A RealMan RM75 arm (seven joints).
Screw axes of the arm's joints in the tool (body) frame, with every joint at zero. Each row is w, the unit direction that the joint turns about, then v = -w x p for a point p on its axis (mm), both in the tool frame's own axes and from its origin. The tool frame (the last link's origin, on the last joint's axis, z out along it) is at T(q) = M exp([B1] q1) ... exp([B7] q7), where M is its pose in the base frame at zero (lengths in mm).
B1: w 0 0 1 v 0 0 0
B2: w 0 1 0 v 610 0 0
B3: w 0 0 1 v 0 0 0
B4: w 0 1 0 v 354 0 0
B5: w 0 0 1 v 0 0 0
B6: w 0 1 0 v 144 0 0
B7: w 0 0 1 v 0 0 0
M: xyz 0 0 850.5 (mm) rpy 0 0 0 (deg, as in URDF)
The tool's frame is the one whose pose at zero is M.
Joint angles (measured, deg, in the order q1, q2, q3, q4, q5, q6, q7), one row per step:
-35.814 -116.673 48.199 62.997 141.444 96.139 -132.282
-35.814 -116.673 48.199 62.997 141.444 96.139 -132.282
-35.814 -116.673 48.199 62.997 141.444 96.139 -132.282
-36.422 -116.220 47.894 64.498 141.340 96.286 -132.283
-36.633 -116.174 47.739 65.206 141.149 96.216 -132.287
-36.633 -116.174 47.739 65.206 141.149 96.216 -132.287
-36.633 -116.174 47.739 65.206 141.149 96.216 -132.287
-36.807 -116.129 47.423 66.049 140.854 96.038 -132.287
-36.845 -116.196 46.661 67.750 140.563 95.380 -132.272
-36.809 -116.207 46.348 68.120 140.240 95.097 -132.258
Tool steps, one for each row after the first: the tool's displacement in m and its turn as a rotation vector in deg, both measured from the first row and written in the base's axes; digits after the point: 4 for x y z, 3 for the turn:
0.0000 0.0000 0.0000 0.000 0.000 0.000
0.0000 0.0000 0.0000 0.000 0.000 0.000
0.0060 0.0052 0.0082 1.352 0.598 -1.490
0.0091 0.0074 0.0109 2.056 0.632 -2.173
0.0091 0.0074 0.0109 2.056 0.632 -2.173
0.0091 0.0074 0.0109 2.056 0.632 -2.173
0.0123 0.0099 0.0146 3.083 0.553 -2.886
0.0162 0.0138 0.0215 5.405 0.556 -3.887
0.0172 0.0149 0.0235 6.188 0.277 -4.107

